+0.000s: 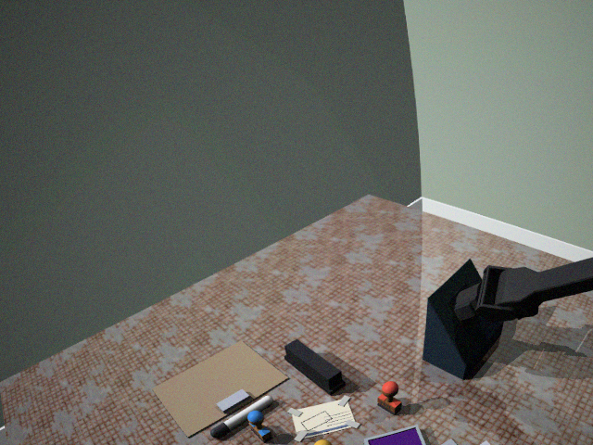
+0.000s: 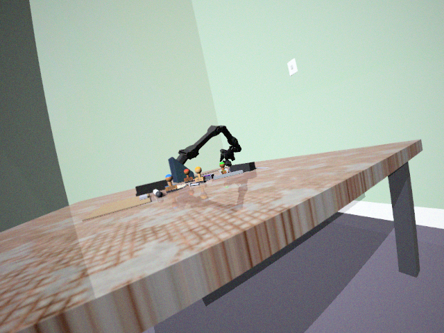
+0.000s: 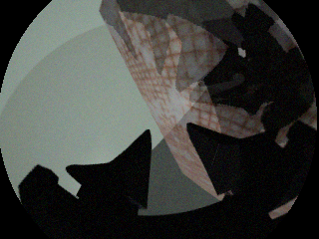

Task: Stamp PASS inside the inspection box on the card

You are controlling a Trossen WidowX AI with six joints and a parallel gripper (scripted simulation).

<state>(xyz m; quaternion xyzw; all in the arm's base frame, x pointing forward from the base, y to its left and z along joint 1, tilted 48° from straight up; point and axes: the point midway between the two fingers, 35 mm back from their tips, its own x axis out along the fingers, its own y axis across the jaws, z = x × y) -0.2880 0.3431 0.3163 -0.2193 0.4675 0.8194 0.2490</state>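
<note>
Right now my gripper tip is 620 mm short of the green-knobbed stamp, 320 mm to the left of it and 20 mm above it. Round my gripper tip: red-knobbed stamp (520 mm ahead, 470 mm to the right, 20 mm below); purple ink pad (580 mm ahead, 400 mm to the right, 40 mm below); grey bar (700 mm ahead, 340 mm to the right, 40 mm below).
</note>
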